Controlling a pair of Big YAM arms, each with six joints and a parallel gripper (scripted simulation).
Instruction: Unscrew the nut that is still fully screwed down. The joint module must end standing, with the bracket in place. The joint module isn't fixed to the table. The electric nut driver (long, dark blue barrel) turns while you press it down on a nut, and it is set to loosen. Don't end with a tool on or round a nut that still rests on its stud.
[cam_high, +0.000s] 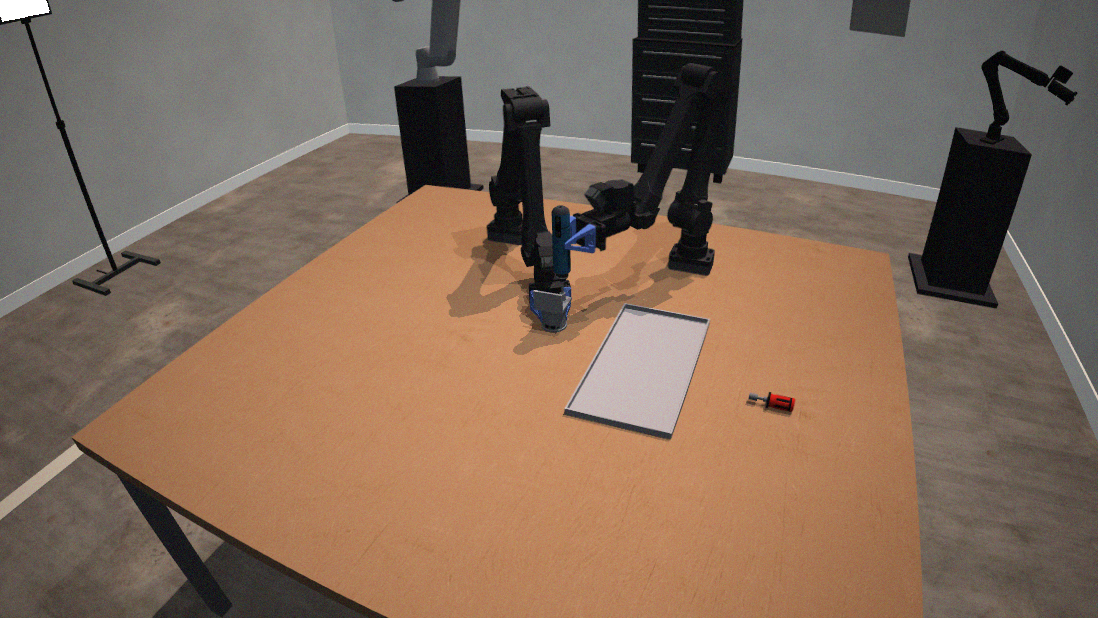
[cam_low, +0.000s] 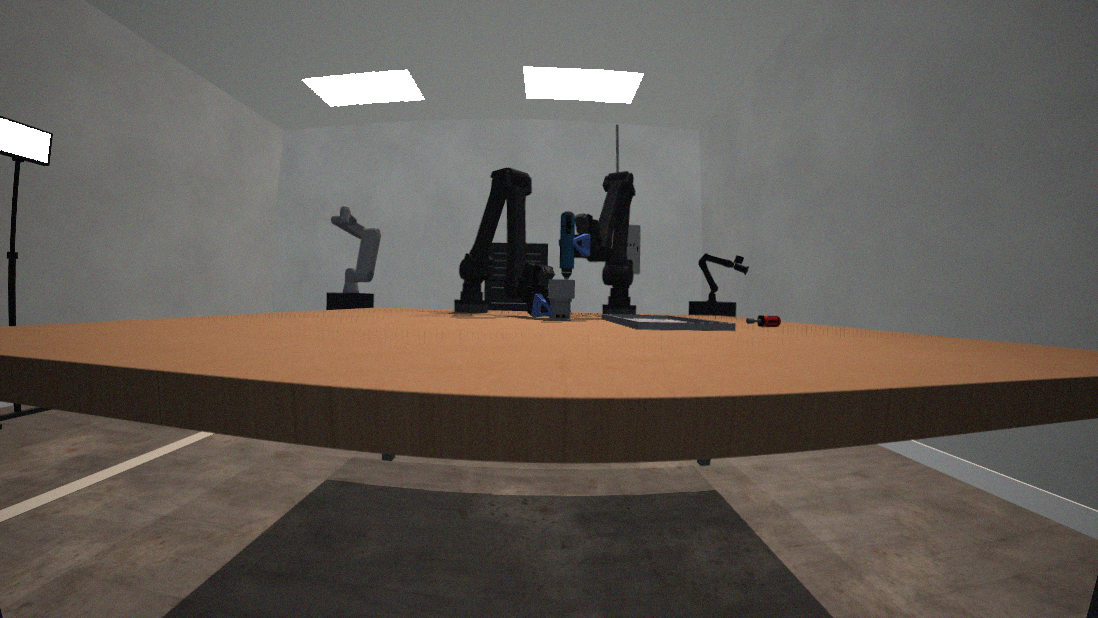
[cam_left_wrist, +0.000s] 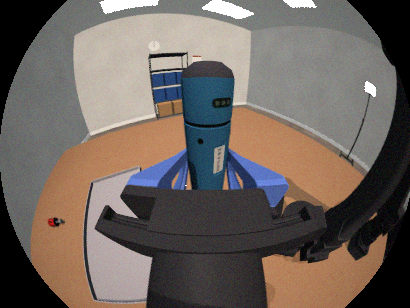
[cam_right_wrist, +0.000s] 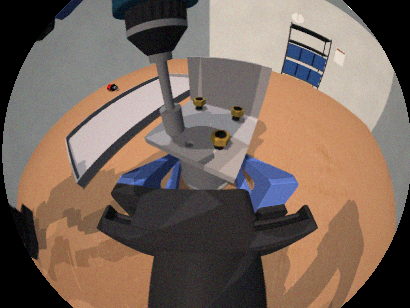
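Now: the joint module 1 cm above my right hand. Also, from my right hand: flat grey tray: 8 cm ahead, 25 cm to the left, 2 cm below; then red-handled tool: 13 cm ahead, 54 cm to the left, 1 cm below; then grey bracket: 5 cm above.
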